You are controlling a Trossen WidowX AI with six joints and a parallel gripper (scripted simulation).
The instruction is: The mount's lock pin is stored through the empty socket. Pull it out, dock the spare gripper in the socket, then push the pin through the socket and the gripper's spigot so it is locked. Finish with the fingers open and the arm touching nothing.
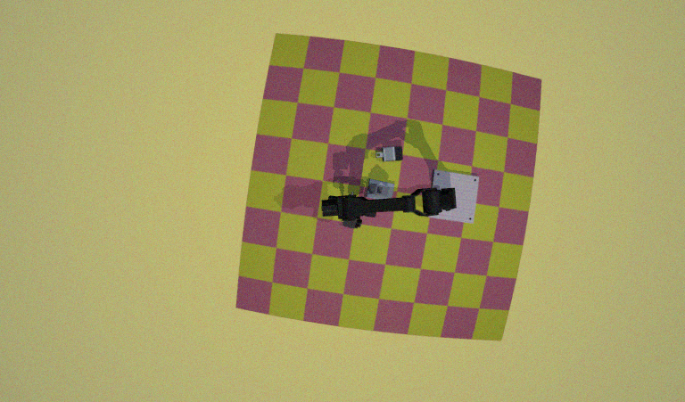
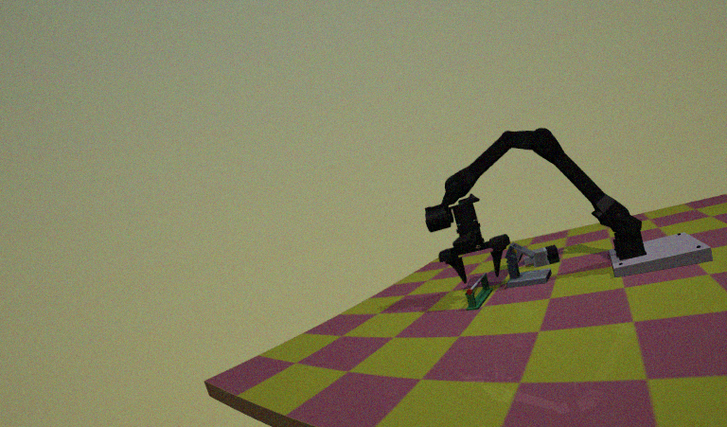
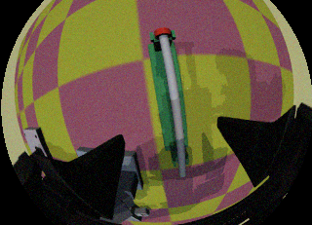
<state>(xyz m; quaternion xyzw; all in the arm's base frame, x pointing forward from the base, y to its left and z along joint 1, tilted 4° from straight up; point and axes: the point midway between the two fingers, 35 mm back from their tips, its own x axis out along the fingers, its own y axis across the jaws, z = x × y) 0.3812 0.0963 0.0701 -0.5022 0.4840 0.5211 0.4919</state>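
The green cradle is 2 cm to the left of my gripper tip and 2 cm below it. From my gripper tip the other things lie so: spare gripper 12 cm behind, 24 cm to the right, 2 cm below; then mount 9 cm behind, 8 cm to the right, 1 cm above.
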